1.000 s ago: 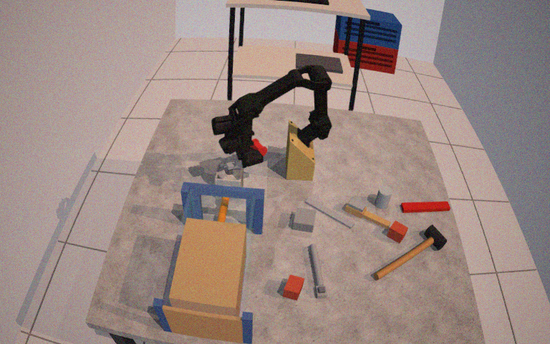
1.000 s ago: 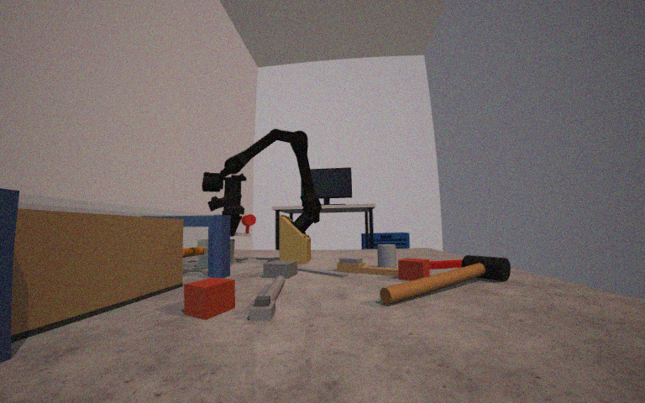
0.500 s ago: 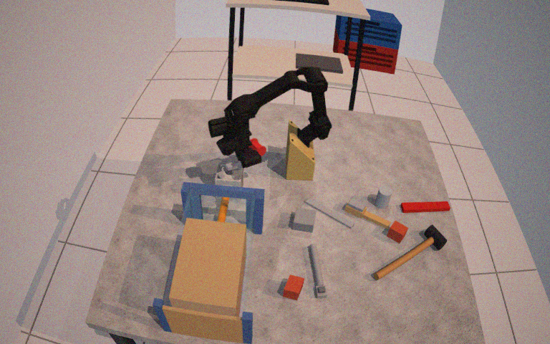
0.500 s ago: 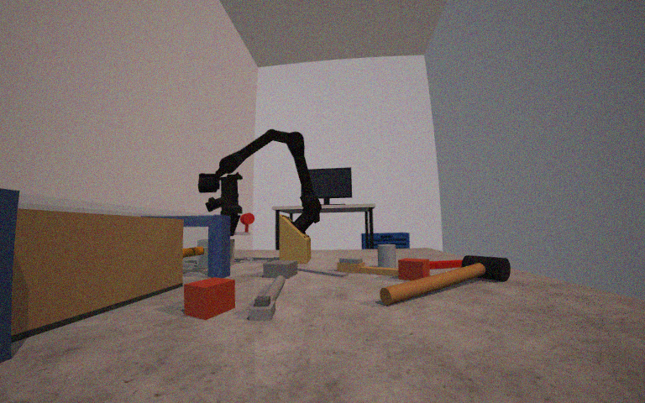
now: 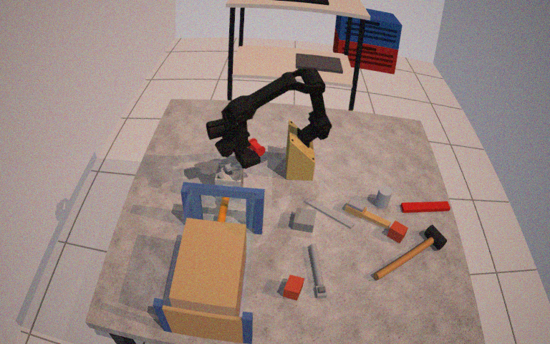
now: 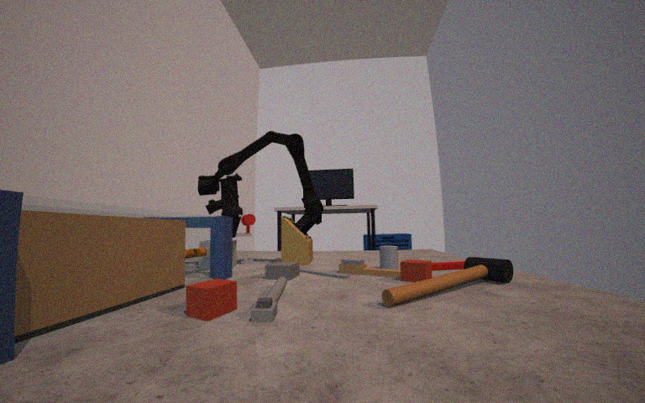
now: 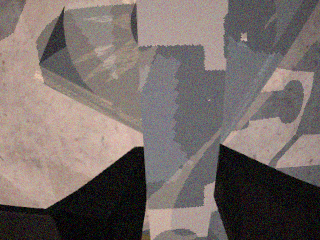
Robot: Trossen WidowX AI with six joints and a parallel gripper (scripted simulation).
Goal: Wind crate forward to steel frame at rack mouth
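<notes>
The red knob is 30 mm behind my gripper tip, 40 mm to the left of it and 50 mm above it. Also, from my gripper tip: grey winch (10 mm ahead, 50 mm to the right, 70 mm below); grey crank arm (10 mm behind, 10 mm to the left, 20 mm above); blue frame (190 mm ahead, 40 mm to the right, 10 mm above).
</notes>
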